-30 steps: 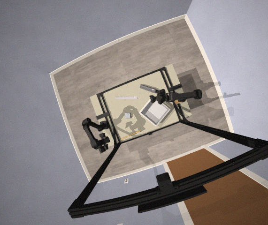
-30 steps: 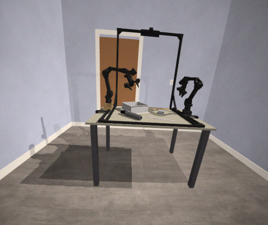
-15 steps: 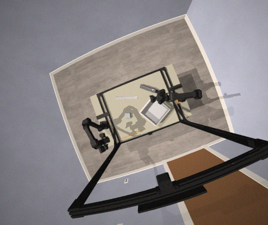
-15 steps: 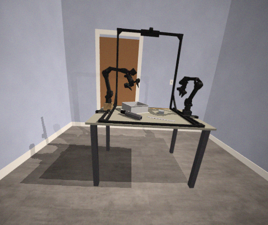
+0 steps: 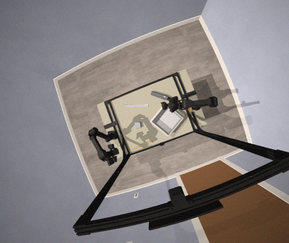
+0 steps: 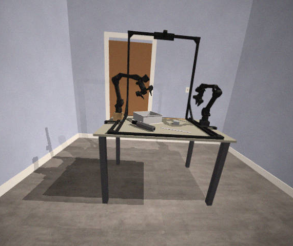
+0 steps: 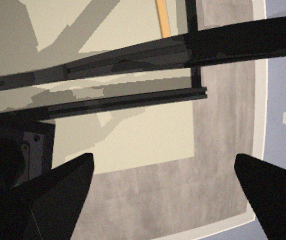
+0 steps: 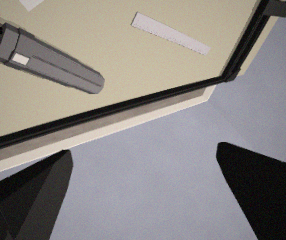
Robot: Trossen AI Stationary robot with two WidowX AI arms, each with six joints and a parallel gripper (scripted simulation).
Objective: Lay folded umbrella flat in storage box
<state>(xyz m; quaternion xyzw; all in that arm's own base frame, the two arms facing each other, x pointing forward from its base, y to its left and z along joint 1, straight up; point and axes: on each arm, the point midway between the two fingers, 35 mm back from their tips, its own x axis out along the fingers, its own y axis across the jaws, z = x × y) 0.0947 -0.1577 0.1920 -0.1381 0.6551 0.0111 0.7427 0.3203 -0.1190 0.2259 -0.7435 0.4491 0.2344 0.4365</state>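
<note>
Right now the folded umbrella is 11 cm ahead of my right hand, 2 cm to the right of it and 29 cm below it. Also, from my right hand: storage box: 17 cm behind, 3 cm to the left, 27 cm below; then white ruler: 11 cm ahead, 31 cm to the left, 32 cm below; then grey cube: 11 cm behind, 38 cm to the left, 30 cm below.
</note>
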